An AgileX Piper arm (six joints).
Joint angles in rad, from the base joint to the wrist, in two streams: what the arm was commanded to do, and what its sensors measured. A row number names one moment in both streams.
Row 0, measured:
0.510, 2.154, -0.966, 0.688, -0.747, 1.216
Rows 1 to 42, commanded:
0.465, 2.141, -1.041, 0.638, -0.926, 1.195
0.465, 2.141, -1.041, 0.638, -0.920, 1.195
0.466, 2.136, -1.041, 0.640, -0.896, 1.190
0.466, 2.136, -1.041, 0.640, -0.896, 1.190
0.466, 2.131, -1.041, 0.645, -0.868, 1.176
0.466, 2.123, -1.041, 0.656, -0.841, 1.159
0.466, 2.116, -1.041, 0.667, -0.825, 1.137
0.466, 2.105, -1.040, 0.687, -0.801, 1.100
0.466, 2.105, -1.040, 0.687, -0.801, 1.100
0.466, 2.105, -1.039, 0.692, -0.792, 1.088
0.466, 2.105, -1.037, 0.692, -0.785, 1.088
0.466, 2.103, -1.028, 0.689, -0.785, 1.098
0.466, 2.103, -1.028, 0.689, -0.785, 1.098
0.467, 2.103, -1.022, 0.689, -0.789, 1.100
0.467, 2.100, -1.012, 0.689, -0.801, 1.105
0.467, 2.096, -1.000, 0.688, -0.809, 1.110
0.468, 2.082, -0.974, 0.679, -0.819, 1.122
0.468, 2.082, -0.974, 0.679, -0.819, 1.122
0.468, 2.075, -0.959, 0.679, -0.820, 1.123
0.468, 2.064, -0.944, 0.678, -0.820, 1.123
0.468, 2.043, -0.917, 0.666, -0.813, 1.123
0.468, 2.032, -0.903, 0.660, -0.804, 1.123
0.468, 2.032, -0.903, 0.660, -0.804, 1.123
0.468, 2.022, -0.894, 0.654, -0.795, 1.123
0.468, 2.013, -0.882, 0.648, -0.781, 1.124
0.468, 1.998, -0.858, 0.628, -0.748, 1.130
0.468, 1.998, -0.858, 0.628, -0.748, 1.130
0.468, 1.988, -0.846, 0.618, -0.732, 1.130
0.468, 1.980, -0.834, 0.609, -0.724, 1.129
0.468, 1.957, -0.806, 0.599, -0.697, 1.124
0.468, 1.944, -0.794, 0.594, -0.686, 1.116
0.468, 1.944, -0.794, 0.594, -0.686, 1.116
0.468, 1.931, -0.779, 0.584, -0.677, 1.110
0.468, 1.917, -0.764, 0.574, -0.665, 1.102
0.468, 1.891, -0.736, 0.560, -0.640, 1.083
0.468, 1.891, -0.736, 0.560, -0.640, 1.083
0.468, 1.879, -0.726, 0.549, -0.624, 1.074
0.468, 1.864, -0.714, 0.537, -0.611, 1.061
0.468, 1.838, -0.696, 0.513, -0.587, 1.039
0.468, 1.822, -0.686, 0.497, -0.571, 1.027
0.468, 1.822, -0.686, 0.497, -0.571, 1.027
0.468, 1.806, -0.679, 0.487, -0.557, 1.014
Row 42, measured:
0.472, 1.854, -0.700, 0.538, -0.602, 1.067
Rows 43 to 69, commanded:
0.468, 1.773, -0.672, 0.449, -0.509, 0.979
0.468, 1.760, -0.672, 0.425, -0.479, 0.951
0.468, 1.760, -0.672, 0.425, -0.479, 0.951
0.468, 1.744, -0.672, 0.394, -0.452, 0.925
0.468, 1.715, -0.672, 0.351, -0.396, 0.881
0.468, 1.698, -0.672, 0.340, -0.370, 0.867
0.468, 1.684, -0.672, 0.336, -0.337, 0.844
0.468, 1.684, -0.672, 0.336, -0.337, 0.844
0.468, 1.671, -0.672, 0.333, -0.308, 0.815
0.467, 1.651, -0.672, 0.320, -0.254, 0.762
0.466, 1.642, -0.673, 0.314, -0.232, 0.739
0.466, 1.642, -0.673, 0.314, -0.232, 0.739
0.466, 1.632, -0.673, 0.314, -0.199, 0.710
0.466, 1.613, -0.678, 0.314, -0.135, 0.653
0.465, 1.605, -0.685, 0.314, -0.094, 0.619
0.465, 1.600, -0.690, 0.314, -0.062, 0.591
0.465, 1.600, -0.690, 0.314, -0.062, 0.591
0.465, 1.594, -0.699, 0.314, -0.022, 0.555
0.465, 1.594, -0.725, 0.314, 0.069, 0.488
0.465, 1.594, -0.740, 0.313, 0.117, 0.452
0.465, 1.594, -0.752, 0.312, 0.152, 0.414
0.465, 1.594, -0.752, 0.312, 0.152, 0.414
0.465, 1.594, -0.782, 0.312, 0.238, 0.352
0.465, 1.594, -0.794, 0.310, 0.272, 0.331
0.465, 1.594, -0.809, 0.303, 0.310, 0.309
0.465, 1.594, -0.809, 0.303, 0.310, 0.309
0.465, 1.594, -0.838, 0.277, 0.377, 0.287
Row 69, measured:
0.472, 1.603, -0.802, 0.310, 0.276, 0.350
